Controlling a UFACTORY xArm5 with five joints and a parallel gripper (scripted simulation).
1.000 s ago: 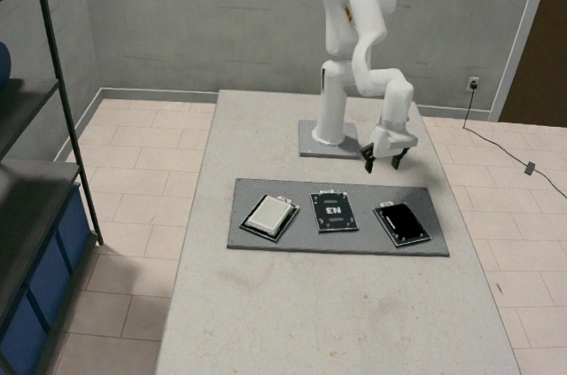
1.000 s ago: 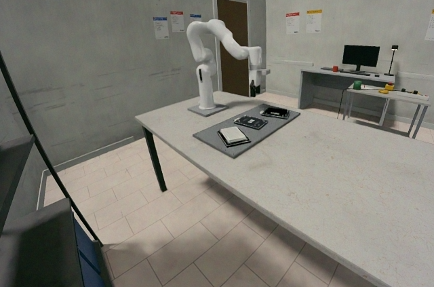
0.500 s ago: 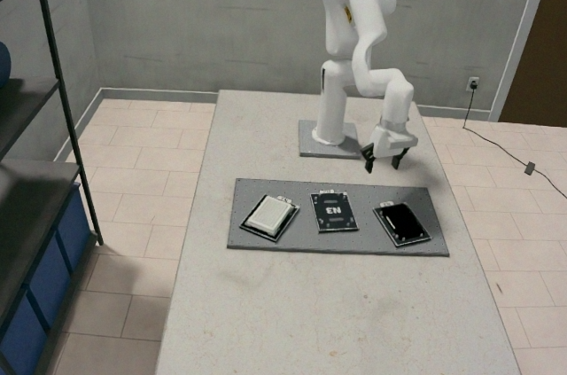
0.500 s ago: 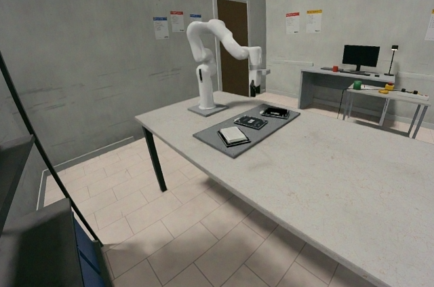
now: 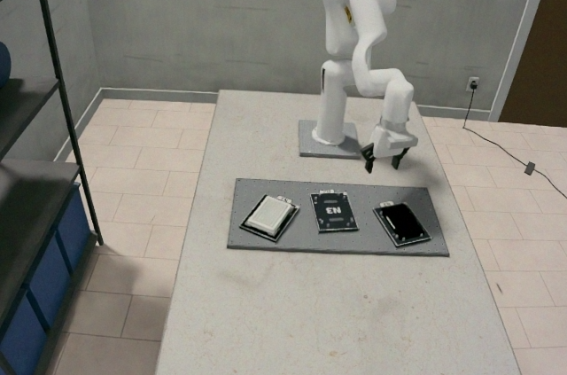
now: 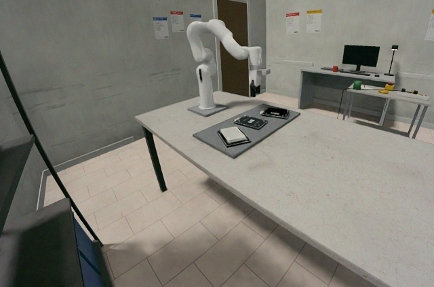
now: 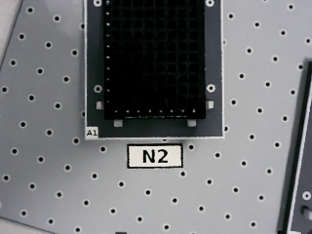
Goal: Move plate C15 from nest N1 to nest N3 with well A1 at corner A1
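Now: hand 100 mm short of the white plate, 340 mm to the left of it and 110 mm above it. Round my hand: black plate: 120 mm ahead, 60 mm to the left, 110 mm below; nest N3: 70 mm ahead, 140 mm to the right, 130 mm below.
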